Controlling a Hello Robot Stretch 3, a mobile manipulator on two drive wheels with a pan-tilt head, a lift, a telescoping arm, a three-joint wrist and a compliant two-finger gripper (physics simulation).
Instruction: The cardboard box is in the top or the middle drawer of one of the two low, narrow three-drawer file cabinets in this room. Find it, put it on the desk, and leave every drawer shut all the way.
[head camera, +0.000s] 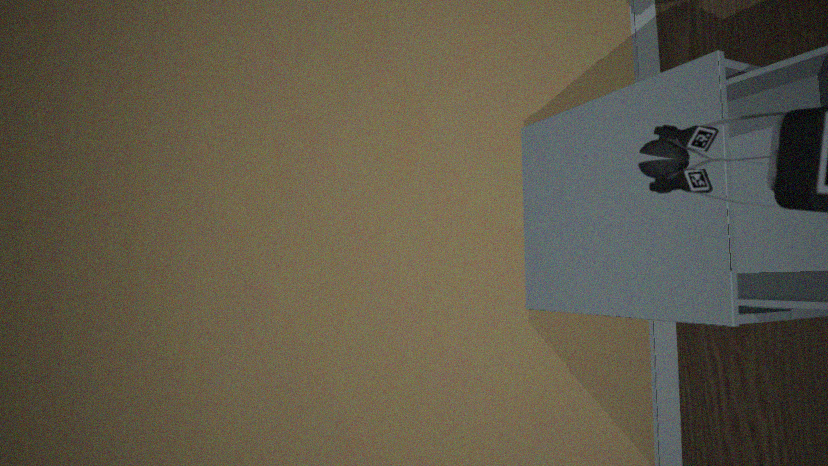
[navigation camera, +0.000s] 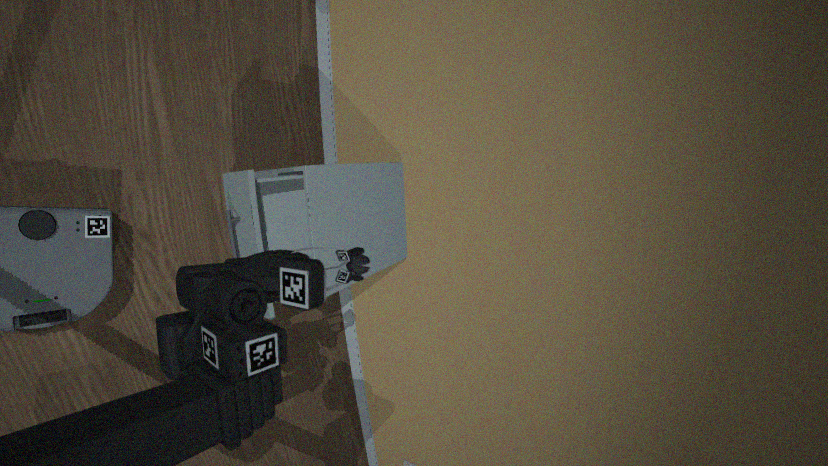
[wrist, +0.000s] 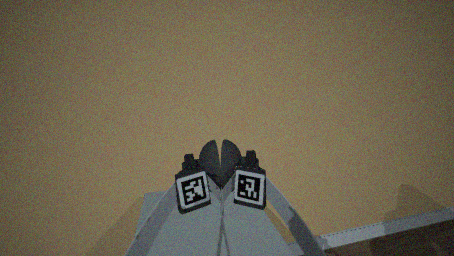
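A low grey-white file cabinet (head camera: 614, 243) (navigation camera: 359, 202) (wrist: 185, 240) stands against the wall. One of its drawers (head camera: 776, 243) (navigation camera: 238, 196), apparently the top one, is pulled out. The visible part of its floor is bare; the rest is hidden by my wrist or cut off by the frame. My gripper (head camera: 657, 158) (navigation camera: 362, 263) (wrist: 220, 157) is shut with nothing between the fingertips. It shows over the cabinet top in the head view and in front of the wall in the wrist view. The cardboard box and the desk do not show in these views.
A tan wall (head camera: 289, 231) (navigation camera: 579, 231) (wrist: 225, 65) rises behind the cabinet, with a pale baseboard (head camera: 666, 382) (navigation camera: 326, 104) along the wood floor (head camera: 753, 399) (navigation camera: 173, 104). My base (navigation camera: 69, 260) is at the left of the navigation view, and my arm (navigation camera: 115, 413) reaches in from the lower left.
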